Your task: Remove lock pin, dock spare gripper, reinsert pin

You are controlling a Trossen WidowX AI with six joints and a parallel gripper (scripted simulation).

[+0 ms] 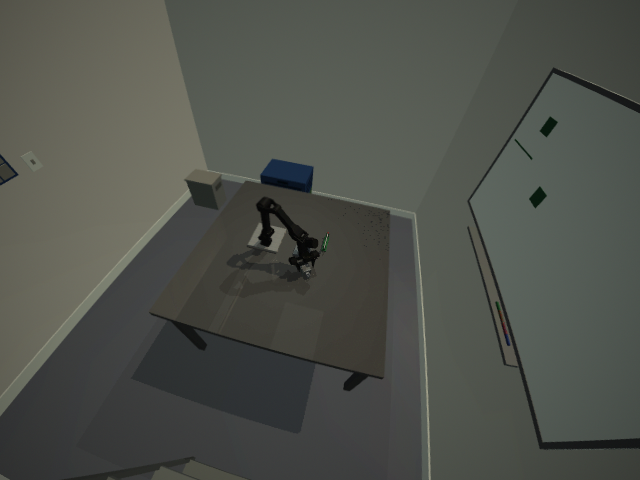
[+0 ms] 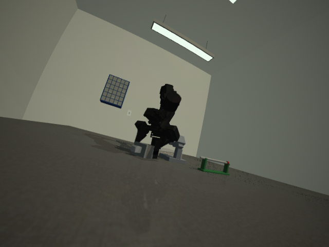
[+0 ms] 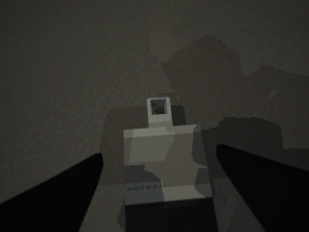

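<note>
Right now my gripper tip is 1 cm past the spare gripper and 1 cm above it. From my gripper tip the other things lie so: green cradle 6 cm ahead, 27 cm to the left, 1 cm below; grey mount 6 cm behind, 15 cm to the left, 2 cm above.
</note>
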